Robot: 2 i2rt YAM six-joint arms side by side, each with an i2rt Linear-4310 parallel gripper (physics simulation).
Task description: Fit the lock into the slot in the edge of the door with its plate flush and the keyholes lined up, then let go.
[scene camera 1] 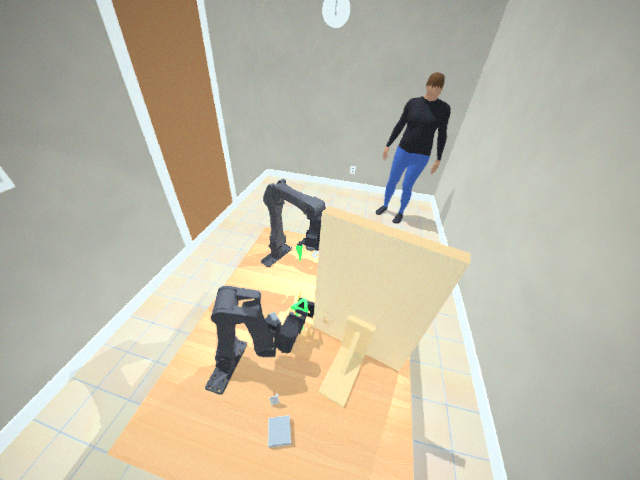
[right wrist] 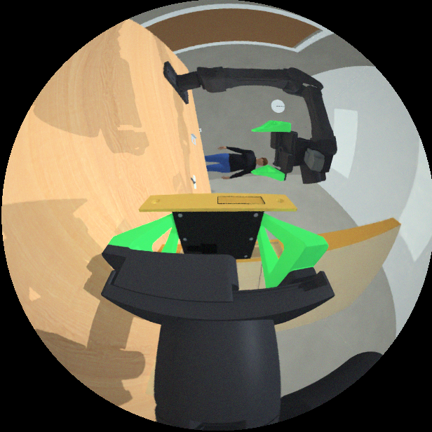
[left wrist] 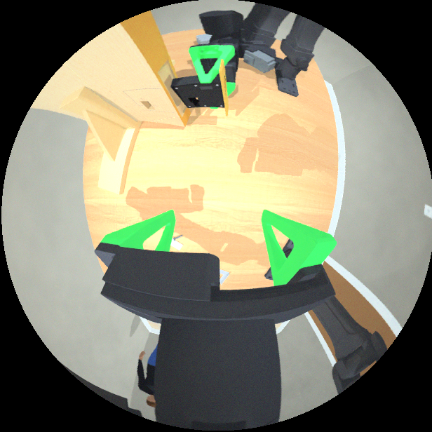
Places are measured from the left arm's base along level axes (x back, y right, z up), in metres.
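Pixels of known places: left gripper, fingertip midpoint: [scene camera 1: 310, 262]; right gripper, fingertip midpoint: [scene camera 1: 303, 304]; left arm's base at its link origin: [scene camera 1: 276, 255]; right arm's base at its link origin: [scene camera 1: 227, 364].
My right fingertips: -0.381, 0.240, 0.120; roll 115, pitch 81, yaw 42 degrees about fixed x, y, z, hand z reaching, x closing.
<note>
Ahead of a thing's pixels: the offset from my right fingertips to its top centre, as dx, dy, dz. "spot": to the spot under its first point.
The pale door @[-0.245, -0.037, +0.481] [scene camera 1: 382, 289] [left wrist: 100, 60] stands upright; its near edge has a slot, and a small keyhole [left wrist: 146, 104] shows in its face. My right gripper [scene camera 1: 302, 307] [right wrist: 217, 215] is shut on the lock [left wrist: 187, 95] [right wrist: 217, 235], a flat black case with a brass plate [left wrist: 224, 90] [right wrist: 175, 202]. In the left wrist view the case's far end is close to the slot, and the plate stands off from the door edge; I cannot tell whether the end is inside. My left gripper [scene camera 1: 307, 253] [left wrist: 218, 214] [right wrist: 252, 152] is open and empty above the table.
Wooden feet @[spot: -0.267, +0.036, -0.102] [scene camera 1: 351, 361] [left wrist: 112, 145] brace the door. A grey box @[-0.191, +0.365, -0.084] [scene camera 1: 279, 431] and a small pale piece @[-0.123, +0.313, -0.044] [scene camera 1: 274, 399] lie at the table's lower part. Small pale items [left wrist: 177, 244] lie beyond my left fingers. A person [scene camera 1: 421, 124] stands behind the table.
</note>
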